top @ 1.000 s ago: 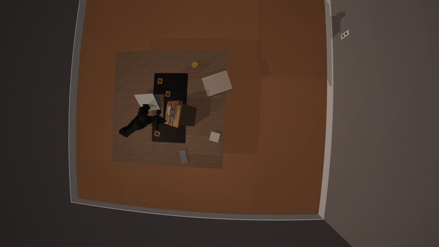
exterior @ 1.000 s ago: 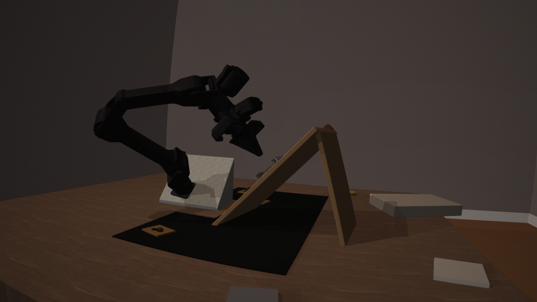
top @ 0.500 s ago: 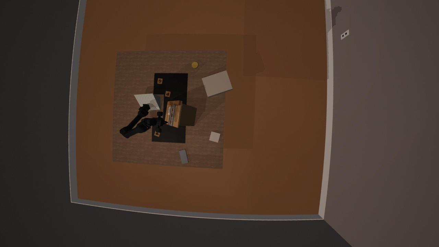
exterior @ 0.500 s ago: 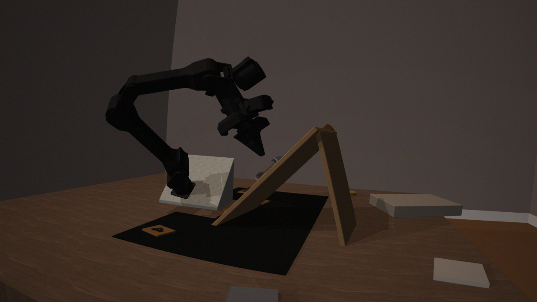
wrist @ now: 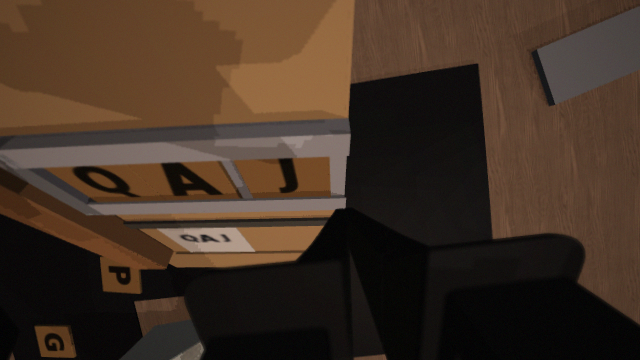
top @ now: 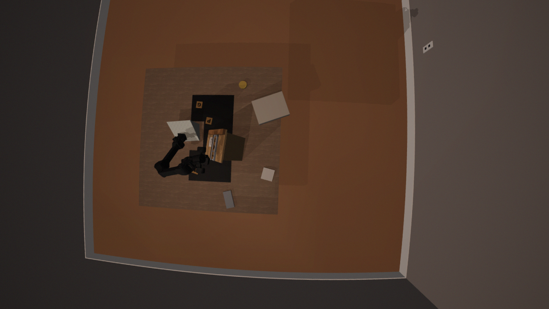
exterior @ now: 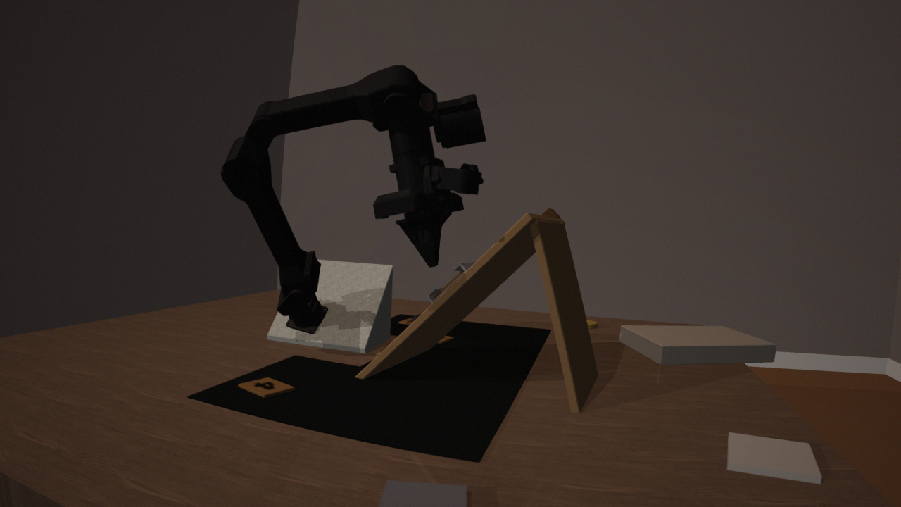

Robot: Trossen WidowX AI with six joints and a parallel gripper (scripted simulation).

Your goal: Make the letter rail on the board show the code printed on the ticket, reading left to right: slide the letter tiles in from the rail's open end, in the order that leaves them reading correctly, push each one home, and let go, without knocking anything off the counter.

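Right now my gripper tip is 2 cm short of the j tile, 3 cm to the right of it and 2 cm above it. Also, from my gripper tip: black mat (11 cm behind, 19 cm to the left, 18 cm below); q tile (3 cm ahead, 15 cm to the left, 2 cm below); white ticket (4 cm behind, 14 cm to the left, 10 cm below).
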